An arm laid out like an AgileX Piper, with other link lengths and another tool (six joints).
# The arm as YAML. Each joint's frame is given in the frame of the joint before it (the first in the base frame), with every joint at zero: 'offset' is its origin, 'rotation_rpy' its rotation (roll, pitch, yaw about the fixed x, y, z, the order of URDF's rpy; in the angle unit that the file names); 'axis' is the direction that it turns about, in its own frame. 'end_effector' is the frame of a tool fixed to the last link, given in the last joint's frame.
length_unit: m
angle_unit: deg
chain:
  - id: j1
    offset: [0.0, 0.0, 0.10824]
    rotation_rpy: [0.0, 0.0, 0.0]
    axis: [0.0, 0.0, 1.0]
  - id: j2
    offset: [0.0, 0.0, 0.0]
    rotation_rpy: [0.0, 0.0, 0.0]
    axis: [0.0, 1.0, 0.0]
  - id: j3
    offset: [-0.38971, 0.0, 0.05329]
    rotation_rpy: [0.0, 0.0, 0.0]
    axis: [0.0, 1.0, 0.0]
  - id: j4
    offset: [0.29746, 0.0, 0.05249]
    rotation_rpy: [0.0, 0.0, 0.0]
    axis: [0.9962, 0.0, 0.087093]
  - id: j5
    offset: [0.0, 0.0, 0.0]
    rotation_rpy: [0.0, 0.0, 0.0]
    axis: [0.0, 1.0, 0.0]
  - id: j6
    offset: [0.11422, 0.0, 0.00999]
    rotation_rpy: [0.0, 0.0, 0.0]
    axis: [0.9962, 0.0, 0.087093]
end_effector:
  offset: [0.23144, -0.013, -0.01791]
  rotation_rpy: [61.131, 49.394, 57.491]
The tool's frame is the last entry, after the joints.
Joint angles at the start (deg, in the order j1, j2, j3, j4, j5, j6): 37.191 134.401 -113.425 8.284 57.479 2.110
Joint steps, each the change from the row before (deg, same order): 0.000 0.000 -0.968 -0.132 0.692 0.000; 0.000 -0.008 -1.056 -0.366 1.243 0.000; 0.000 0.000 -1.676 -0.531 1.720 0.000; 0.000 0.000 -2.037 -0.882 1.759 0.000; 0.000 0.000 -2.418 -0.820 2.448 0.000; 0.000 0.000 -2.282 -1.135 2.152 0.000; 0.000 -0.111 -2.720 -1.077 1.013 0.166; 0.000 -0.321 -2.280 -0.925 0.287 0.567; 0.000 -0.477 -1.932 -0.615 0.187 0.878; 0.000 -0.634 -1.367 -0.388 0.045 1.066; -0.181 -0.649 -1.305 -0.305 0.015 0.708
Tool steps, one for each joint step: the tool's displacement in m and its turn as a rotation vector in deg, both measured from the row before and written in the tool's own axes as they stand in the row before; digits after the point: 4 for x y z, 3 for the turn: -0.0040 0.0027 -0.0033 -0.177 -0.235 -0.143; -0.0030 0.0002 -0.0045 0.201 0.009 -0.388; -0.0056 0.0011 -0.0068 0.175 -0.165 -0.525; -0.0090 0.0011 -0.0076 0.180 -0.611 -0.707; -0.0083 0.0004 -0.0101 0.341 -0.344 -0.709; -0.0097 -0.0012 -0.0091 0.486 -0.675 -0.806; -0.0180 0.0053 -0.0095 -0.456 -2.004 -0.298; -0.0190 0.0070 -0.0092 -0.698 -2.329 0.319; -0.0171 0.0078 -0.0098 -0.746 -2.080 0.818; -0.0142 0.0074 -0.0097 -0.683 -1.732 1.113; -0.0154 0.0059 -0.0093 -0.739 -1.712 0.969
